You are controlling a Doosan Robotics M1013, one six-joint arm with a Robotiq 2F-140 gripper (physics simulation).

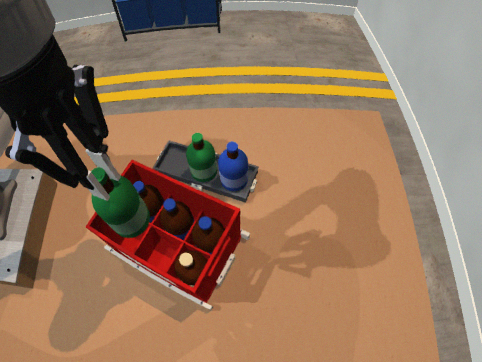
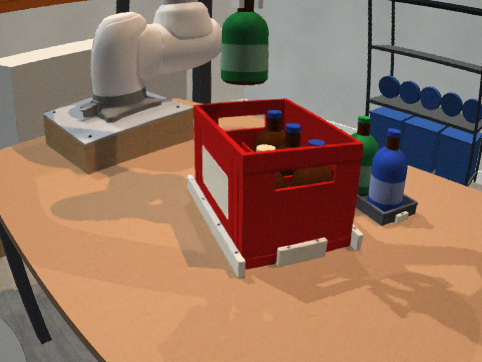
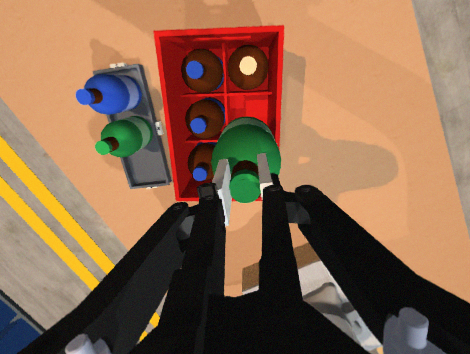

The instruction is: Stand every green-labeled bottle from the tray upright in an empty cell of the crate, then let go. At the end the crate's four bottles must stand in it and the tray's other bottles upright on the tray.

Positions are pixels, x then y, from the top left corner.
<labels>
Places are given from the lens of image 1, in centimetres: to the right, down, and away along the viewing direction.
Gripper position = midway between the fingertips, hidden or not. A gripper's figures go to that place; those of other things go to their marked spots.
my gripper (image 1: 107,186): -19, 1, 40
red crate (image 1: 155,250): -21, 17, 71
blue bottle (image 1: 233,163): -2, -4, 70
grey tray (image 1: 172,162): -20, -5, 85
The marked spots on the red crate and the grey tray are 26 cm apart.
</labels>
